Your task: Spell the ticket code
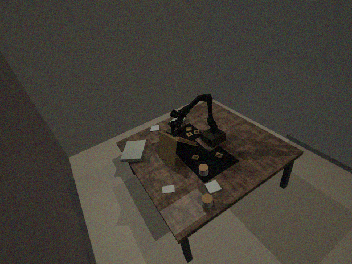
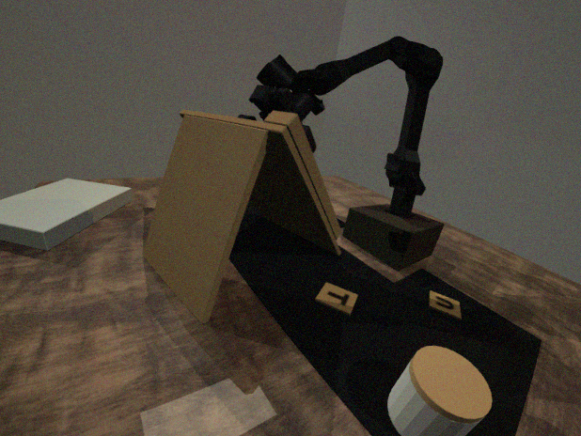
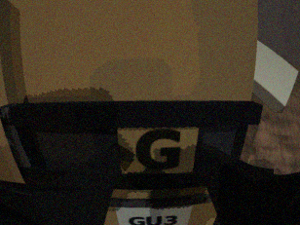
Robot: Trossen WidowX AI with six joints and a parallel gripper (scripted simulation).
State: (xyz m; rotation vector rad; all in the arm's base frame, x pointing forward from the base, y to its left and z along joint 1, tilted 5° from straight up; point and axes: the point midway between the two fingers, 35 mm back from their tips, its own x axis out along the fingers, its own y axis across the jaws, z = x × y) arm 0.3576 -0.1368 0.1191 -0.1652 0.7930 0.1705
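Now: gripper tip 7 cm past the white ticket, 1 cm to the left of it and 8 cm above it. Also, from my gripper tip: tan tile marked g right at my gripper tip; tile marked t 6 cm behind, 23 cm to the left, 16 cm below; black mat 18 cm behind, 13 cm to the left, 17 cm below.
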